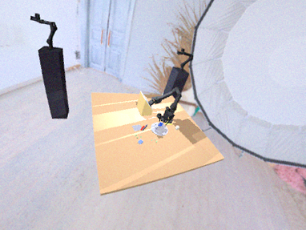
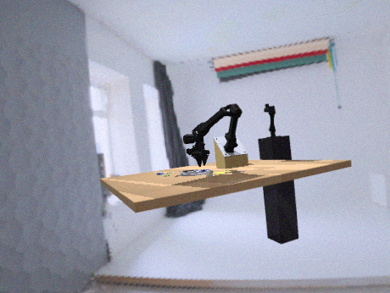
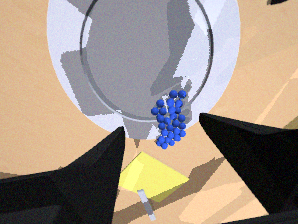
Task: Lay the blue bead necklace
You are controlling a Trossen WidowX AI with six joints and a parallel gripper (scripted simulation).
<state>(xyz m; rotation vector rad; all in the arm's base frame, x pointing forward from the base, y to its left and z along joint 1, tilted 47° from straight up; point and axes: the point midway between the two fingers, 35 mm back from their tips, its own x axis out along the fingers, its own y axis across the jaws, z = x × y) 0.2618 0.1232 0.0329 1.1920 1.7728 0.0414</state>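
My gripper tip is now 4 cm to the left of the round bead board, 4 cm short of it and 4 cm above it. From my gripper tip the other things lie so: yellow flat piece: 12 cm to the left, 9 cm behind, 5 cm below; red-and-grey object: 22 cm to the right, 4 cm below, 2 cm ahead; white cylinder: 20 cm to the left, 4 cm ahead, 3 cm below.
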